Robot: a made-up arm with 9 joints. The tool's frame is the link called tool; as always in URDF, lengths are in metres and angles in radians. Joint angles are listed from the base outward. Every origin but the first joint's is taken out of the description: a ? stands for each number. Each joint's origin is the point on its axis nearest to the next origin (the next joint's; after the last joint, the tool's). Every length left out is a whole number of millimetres.
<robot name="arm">
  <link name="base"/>
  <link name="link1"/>
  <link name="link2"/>
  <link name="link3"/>
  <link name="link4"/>
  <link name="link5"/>
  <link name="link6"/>
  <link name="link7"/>
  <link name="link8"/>
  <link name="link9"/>
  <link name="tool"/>
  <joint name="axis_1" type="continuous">
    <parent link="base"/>
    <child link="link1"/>
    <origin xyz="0 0 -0.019" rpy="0 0 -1.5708"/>
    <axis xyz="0 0 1"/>
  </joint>
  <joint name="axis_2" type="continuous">
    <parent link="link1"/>
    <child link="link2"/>
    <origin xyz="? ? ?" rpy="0 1.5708 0"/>
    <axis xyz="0 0 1"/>
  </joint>
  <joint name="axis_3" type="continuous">
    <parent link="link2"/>
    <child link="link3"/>
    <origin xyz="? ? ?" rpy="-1.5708 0 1.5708"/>
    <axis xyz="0 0 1"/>
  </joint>
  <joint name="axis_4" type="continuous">
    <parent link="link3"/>
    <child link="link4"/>
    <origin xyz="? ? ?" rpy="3.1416 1.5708 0"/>
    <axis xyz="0 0 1"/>
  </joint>
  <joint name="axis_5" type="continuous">
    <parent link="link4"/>
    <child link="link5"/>
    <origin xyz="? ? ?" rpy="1.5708 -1.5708 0"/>
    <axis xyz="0 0 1"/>
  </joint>
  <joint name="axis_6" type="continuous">
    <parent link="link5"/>
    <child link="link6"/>
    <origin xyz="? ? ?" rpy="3.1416 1.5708 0"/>
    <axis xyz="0 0 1"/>
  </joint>
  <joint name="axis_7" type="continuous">
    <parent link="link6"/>
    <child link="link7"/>
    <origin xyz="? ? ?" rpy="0 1.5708 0"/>
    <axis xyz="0 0 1"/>
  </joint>
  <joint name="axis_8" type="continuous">
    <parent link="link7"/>
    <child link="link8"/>
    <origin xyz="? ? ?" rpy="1.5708 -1.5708 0"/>
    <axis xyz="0 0 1"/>
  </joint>
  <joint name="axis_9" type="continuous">
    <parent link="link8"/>
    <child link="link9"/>
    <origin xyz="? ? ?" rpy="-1.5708 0 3.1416"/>
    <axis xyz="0 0 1"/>
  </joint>
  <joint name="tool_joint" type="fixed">
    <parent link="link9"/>
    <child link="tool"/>
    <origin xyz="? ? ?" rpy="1.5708 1.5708 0"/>
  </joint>
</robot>
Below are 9 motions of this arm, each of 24 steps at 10 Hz.
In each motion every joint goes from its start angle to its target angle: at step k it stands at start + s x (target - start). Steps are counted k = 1, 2, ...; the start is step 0. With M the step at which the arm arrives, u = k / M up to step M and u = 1 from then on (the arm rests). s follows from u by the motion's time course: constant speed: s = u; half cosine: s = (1 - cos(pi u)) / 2; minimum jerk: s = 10 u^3 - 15 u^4 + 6 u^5.
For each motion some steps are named. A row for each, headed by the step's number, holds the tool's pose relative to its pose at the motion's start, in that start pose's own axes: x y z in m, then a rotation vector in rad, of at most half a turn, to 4 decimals.
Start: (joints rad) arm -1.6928 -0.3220 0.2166 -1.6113 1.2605 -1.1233 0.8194 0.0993 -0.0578
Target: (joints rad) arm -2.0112 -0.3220 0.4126 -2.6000 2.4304 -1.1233 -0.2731 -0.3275 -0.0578
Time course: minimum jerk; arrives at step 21
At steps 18, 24:
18: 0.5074 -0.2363 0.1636 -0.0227 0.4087 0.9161
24: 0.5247 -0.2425 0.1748 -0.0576 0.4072 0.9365

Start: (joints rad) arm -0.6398 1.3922 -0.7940 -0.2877 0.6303 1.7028 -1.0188 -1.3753 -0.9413
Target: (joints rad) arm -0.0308 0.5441 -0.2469 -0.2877 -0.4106 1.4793 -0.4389 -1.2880 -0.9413
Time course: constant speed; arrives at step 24
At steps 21, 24:
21: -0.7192 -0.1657 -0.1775 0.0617 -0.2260 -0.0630
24: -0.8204 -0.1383 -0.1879 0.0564 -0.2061 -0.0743

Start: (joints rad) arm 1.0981 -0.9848 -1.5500 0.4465 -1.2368 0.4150 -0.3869 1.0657 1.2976
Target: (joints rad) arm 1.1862 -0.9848 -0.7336 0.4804 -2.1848 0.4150 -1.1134 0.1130 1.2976
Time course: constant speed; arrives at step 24
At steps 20, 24:
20: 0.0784 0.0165 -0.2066 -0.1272 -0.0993 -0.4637
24: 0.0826 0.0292 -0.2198 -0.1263 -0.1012 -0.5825

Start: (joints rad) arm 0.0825 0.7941 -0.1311 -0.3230 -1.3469 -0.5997 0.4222 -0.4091 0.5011
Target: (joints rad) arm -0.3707 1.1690 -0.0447 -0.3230 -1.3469 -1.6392 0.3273 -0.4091 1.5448
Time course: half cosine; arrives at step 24
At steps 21, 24:
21: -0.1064 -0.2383 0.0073 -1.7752 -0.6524 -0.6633
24: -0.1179 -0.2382 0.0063 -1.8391 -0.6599 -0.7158

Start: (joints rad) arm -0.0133 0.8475 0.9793 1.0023 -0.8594 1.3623 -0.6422 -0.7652 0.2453
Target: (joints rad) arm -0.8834 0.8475 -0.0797 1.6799 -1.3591 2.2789 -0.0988 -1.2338 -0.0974
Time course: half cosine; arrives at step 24
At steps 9, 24:
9: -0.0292 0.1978 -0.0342 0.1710 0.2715 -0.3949
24: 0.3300 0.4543 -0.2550 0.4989 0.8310 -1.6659

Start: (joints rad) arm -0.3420 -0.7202 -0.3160 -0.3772 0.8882 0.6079 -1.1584 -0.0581 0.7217
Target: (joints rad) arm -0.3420 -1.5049 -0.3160 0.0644 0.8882 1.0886 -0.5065 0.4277 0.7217
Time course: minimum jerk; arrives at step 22
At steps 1, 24:
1: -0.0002 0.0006 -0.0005 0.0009 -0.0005 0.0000
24: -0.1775 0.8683 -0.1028 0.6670 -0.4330 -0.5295

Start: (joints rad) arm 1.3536 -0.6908 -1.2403 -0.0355 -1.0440 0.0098 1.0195 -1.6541 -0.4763
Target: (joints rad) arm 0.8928 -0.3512 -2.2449 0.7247 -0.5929 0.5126 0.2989 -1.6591 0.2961
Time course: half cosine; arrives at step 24
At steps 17, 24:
17: -0.3558 -0.1400 0.1686 -1.7310 -1.0781 0.1117
24: -0.5069 -0.1468 0.1431 -2.0746 -1.4925 -0.1693

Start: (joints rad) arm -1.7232 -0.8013 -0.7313 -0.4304 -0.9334 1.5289 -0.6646 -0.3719 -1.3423
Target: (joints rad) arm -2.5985 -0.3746 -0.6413 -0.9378 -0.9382 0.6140 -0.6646 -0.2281 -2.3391
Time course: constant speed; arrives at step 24
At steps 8, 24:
8: 0.3004 -0.1110 -0.0579 0.3346 -0.1114 0.4599
24: 0.9228 -0.1135 -0.0383 0.9232 -0.0133 1.4187

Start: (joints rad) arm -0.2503 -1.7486 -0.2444 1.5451 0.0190 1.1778 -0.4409 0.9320 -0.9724
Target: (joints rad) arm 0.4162 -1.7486 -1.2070 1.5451 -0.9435 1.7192 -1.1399 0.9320 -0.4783
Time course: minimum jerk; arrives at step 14
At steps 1, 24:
1: 0.0016 0.0008 -0.0013 -0.0002 0.0001 -0.0013
24: 0.6078 -0.0920 -0.0844 -0.0608 0.1105 -0.3200

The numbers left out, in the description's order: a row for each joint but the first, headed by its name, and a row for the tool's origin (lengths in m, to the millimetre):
axis_2: -0.744 0.112 0
axis_3: 0.109 -0.015 0
axis_4: -0.428 -0.093 0
axis_5: -0.054 0.104 0
axis_6: -0.143 -0.115 0
axis_7: 0.275 0.1 0
axis_8: 0.047 0.139 0
axis_9: -0.04 -0.354 0
tool: -0.064 0.099 0

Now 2 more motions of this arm.
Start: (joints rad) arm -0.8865 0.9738 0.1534 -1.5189 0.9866 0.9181 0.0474 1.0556 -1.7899
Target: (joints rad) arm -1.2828 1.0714 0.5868 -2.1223 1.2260 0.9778 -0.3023 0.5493 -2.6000
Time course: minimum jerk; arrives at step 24
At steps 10, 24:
10: 0.0336 0.1733 -0.2338 0.5461 -0.2763 -0.0084
24: 0.1928 0.5113 -0.5451 1.5220 -0.8237 0.1548

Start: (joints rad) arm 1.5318 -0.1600 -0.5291 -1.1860 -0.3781 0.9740 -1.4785 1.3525 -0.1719
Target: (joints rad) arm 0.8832 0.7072 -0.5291 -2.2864 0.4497 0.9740 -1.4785 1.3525 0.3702
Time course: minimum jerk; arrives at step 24
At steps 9, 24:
9: -0.0181 -0.4367 0.1270 -0.1096 0.0304 0.4517
24: 0.1084 -0.9619 0.5549 0.3352 0.4087 1.2566

